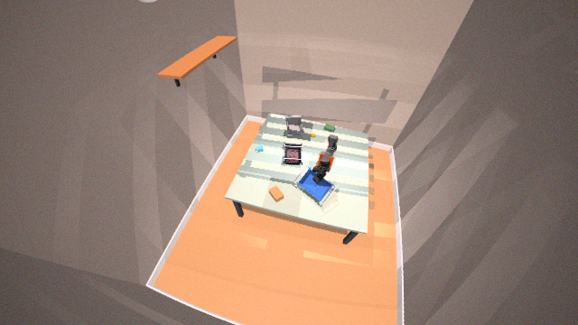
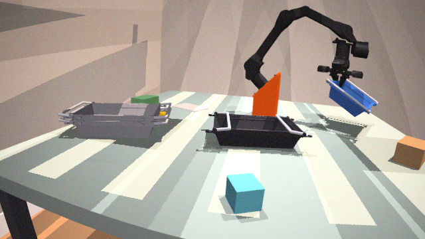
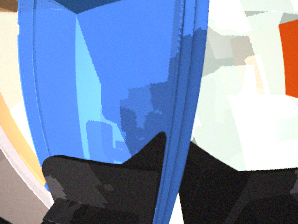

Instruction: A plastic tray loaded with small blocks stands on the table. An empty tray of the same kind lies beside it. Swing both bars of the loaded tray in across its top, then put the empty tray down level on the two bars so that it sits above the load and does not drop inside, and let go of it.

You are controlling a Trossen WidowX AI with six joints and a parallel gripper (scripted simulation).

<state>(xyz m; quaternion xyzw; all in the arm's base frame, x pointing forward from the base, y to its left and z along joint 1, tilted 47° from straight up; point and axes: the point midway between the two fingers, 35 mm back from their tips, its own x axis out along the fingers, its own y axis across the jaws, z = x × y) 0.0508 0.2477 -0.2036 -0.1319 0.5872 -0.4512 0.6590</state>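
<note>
Now: gripper tip 30 mm short of the blue tray and 70 mm to the right of it. Also, from my gripper tip: orange block 350 mm ahead, 190 mm to the left, 110 mm below; green block 880 mm to the right, 120 mm below; cyan cube 680 mm ahead, 290 mm to the right, 120 mm below.
</note>
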